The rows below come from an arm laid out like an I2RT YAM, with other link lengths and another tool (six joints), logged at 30 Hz.
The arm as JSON. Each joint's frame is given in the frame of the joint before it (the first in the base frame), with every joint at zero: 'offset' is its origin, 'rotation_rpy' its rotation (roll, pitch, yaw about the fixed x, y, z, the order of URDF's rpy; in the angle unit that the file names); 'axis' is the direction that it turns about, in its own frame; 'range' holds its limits. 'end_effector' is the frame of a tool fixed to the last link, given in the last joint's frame.
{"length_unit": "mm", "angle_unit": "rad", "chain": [
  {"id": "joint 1", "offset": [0.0, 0.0, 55.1], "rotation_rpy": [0.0, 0.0, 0.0], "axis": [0.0, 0.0, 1.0], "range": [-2.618, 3.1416]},
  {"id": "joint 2", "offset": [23.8, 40.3, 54.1], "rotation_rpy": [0.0, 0.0, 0.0], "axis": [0.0, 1.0, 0.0], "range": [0.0, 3.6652]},
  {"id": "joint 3", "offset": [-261.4, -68.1, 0.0], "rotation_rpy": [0.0, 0.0, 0.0], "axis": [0.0, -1.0, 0.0], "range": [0.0, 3.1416]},
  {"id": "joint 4", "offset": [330.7, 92.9, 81.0], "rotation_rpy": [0.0, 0.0, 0.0], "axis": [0.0, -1.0, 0.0], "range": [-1.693, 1.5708]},
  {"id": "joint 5", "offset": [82.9, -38.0, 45.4], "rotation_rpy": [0.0, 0.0, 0.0], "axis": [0.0, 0.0, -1.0], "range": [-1.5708, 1.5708]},
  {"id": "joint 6", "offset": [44.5, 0.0, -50.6], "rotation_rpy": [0.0, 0.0, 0.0], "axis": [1.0, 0.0, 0.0], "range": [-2.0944, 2.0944]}
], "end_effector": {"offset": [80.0, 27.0, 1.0], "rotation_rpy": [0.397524, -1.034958, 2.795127]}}
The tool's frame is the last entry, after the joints.
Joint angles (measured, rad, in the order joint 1, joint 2, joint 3, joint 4, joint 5, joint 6), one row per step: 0.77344 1.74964 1.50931 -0.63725 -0.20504 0.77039; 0.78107 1.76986 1.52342 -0.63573 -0.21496 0.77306; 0.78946 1.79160 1.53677 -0.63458 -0.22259 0.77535; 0.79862 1.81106 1.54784 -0.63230 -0.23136 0.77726; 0.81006 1.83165 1.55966 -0.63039 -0.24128 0.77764; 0.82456 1.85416 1.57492 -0.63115 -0.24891 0.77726; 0.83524 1.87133 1.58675 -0.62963 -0.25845 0.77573; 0.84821 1.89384 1.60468 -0.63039 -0.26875 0.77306; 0.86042 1.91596 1.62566 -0.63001 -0.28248 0.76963; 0.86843 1.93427 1.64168 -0.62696 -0.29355 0.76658; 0.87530 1.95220 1.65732 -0.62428 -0.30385 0.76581; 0.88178 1.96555 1.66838 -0.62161 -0.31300 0.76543; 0.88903 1.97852 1.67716 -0.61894 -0.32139 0.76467; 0.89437 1.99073 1.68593 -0.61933 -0.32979 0.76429; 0.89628 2.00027 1.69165 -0.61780 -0.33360 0.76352
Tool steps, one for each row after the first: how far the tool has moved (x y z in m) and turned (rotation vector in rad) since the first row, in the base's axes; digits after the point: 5 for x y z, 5 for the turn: -0.00108 0.00642 -0.00335 0.00303 0.01020 0.01194; -0.00237 0.01293 -0.00810 0.00274 0.02087 0.02341; -0.00456 0.01945 -0.01263 0.00366 0.03116 0.03662; -0.00797 0.02688 -0.01751 0.00413 0.04176 0.05393; -0.01253 0.03537 -0.02234 0.00216 0.05148 0.07337; -0.01618 0.04212 -0.02560 0.00391 0.05865 0.09110; -0.02043 0.05044 -0.02927 0.00459 0.06667 0.11239; -0.02447 0.05909 -0.03112 0.01018 0.07301 0.13572; -0.02677 0.06565 -0.03301 0.01564 0.07701 0.15295; -0.02854 0.07167 -0.03500 0.02098 0.08223 0.16682; -0.03077 0.07663 -0.03665 0.02578 0.08707 0.17929; -0.03365 0.08144 -0.03922 0.02867 0.09261 0.19225; -0.03591 0.08524 -0.04178 0.03007 0.10002 0.20290; -0.03618 0.08743 -0.04423 0.03021 0.10339 0.20764
